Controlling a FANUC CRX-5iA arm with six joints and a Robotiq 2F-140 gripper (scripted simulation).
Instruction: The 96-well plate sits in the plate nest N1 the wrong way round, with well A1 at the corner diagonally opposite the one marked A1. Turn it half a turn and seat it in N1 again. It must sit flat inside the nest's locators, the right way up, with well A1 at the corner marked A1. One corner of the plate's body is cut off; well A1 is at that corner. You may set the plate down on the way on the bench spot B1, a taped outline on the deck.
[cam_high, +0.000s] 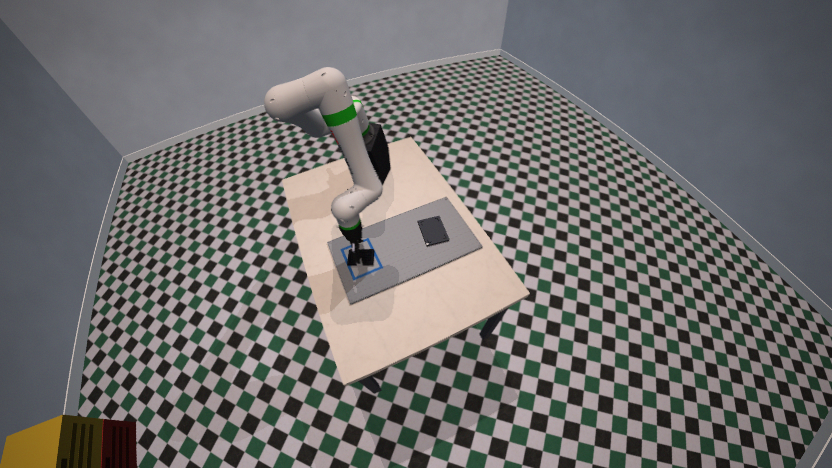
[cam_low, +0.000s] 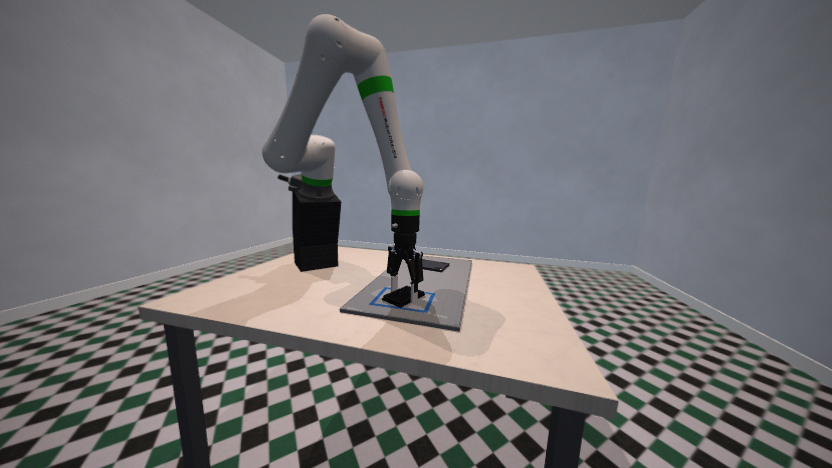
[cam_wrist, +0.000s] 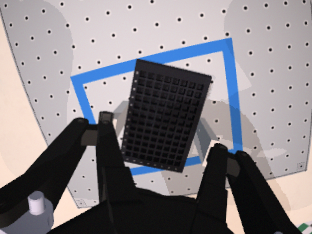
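My gripper is now 2 cm above the black 96-well plate. Round my hand: dark plate nest N1: 39 cm to the left, 3 cm below, 1 cm ahead; then white A1 mark: 32 cm to the left, 7 cm ahead, 2 cm below.
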